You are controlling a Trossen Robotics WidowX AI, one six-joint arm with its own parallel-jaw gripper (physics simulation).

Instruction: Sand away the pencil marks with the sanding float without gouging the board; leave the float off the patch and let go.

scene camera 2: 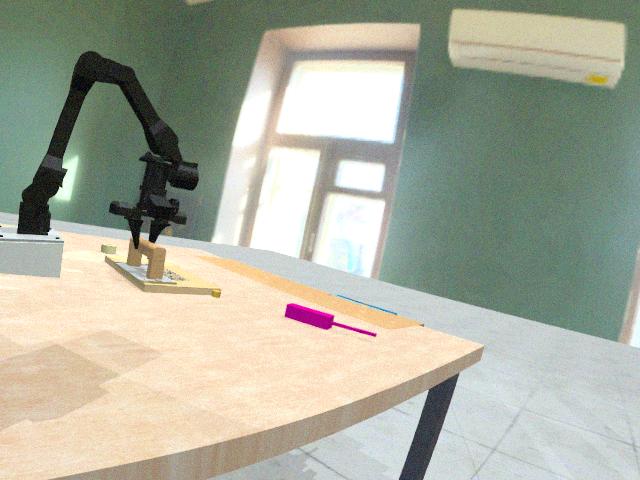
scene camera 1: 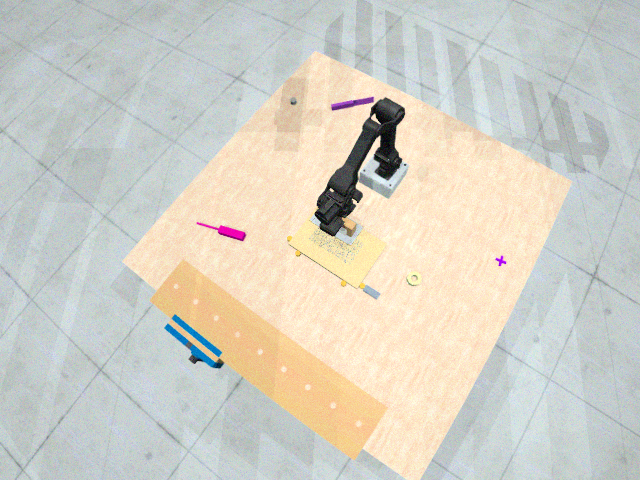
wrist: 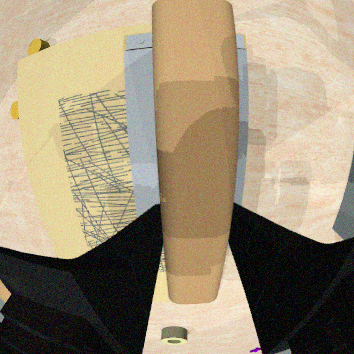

Scene:
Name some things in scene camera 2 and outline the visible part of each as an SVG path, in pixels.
My gripper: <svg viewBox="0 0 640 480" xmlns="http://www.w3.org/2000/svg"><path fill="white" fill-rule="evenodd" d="M165 185L143 181L142 186L140 185L140 199L136 207L133 207L133 204L113 201L110 204L110 213L124 216L128 220L135 249L138 249L140 229L143 223L141 216L154 218L154 220L151 220L148 240L154 244L161 231L171 225L168 224L169 221L186 225L186 214L178 211L180 201L173 198L170 200L166 199L167 190L165 190Z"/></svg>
A sanding float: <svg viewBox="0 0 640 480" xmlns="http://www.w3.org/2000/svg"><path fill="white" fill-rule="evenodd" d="M114 261L115 265L140 283L177 285L175 281L163 275L166 249L141 237L138 249L135 249L132 236L130 237L127 262ZM142 255L149 258L148 266L141 263Z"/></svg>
A magenta screwdriver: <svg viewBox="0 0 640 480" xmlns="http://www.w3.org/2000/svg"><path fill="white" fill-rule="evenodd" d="M284 317L325 330L332 328L332 325L373 337L377 335L376 333L333 322L335 315L294 303L287 304Z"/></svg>

